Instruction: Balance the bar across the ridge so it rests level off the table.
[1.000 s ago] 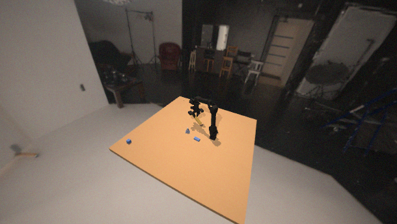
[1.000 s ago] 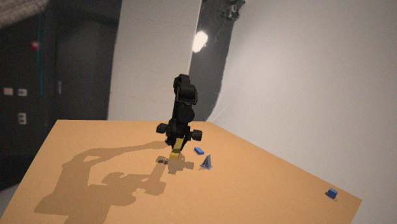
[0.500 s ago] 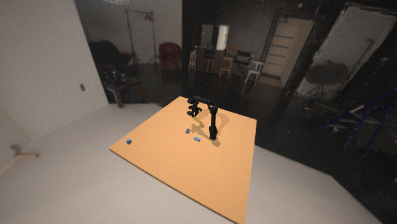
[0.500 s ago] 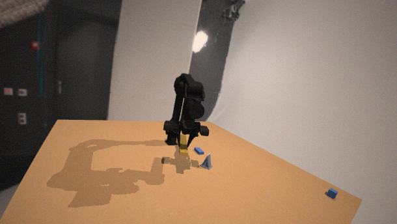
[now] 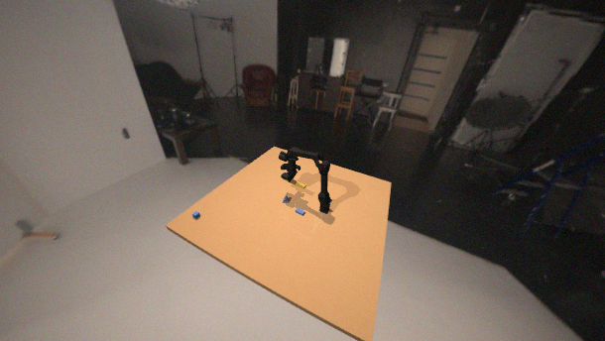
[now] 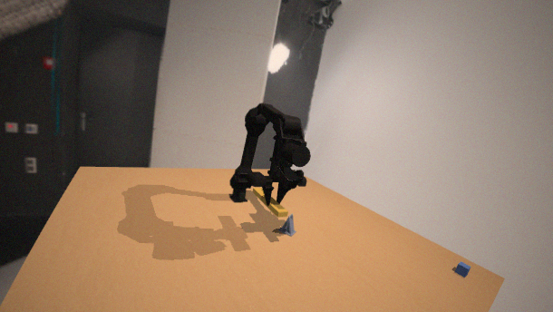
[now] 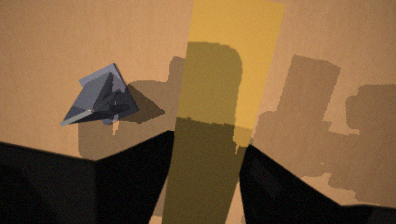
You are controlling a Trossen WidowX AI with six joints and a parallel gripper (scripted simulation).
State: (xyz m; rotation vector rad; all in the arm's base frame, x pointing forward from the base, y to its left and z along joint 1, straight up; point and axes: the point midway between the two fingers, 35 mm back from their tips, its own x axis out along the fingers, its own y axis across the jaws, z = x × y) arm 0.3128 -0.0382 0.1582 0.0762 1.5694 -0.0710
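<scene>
The yellow bar is 3 cm behind my gripper tip. The rest, counted from my gripper tip: blue cube 54 cm to the left, 43 cm ahead, 11 cm below.
</scene>
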